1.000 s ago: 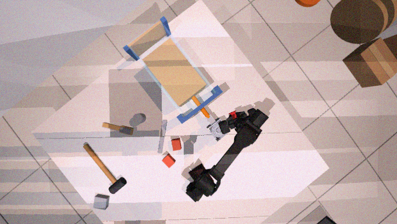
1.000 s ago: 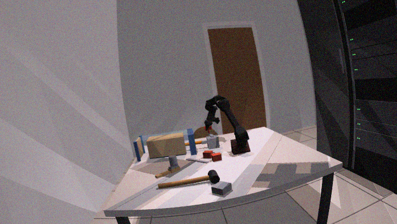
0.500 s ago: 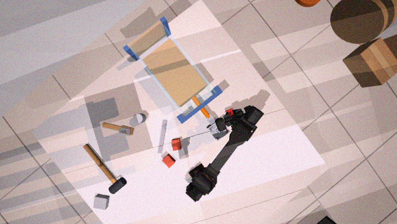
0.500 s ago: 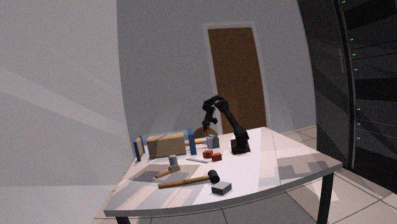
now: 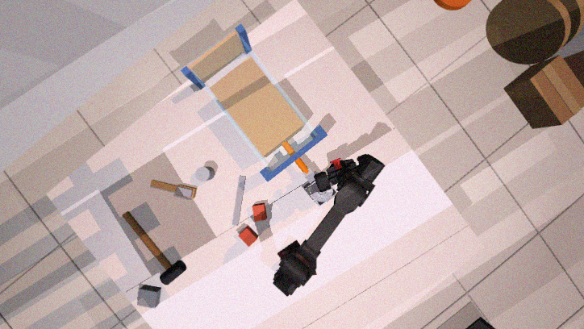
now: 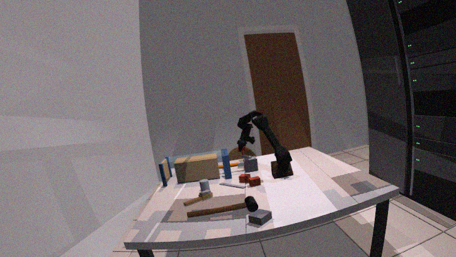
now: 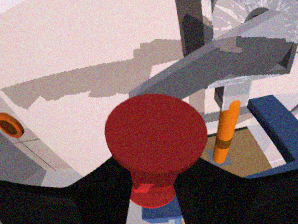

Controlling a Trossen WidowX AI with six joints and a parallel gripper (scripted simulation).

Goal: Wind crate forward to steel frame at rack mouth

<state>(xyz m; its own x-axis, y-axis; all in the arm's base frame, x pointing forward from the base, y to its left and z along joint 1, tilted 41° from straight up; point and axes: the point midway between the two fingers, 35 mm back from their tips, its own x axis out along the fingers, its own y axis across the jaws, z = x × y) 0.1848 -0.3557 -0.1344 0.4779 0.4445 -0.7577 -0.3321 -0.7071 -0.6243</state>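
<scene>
My gripper tip is now 20 mm past the red knob and 10 mm to the right of it. The rest, counted from my gripper tip: grey winch 60 mm behind, 90 mm to the left, 100 mm below; blue steel frame 110 mm ahead, 90 mm to the left, 20 mm below; grey crank bar 30 mm behind, 40 mm to the left, 30 mm below.
</scene>
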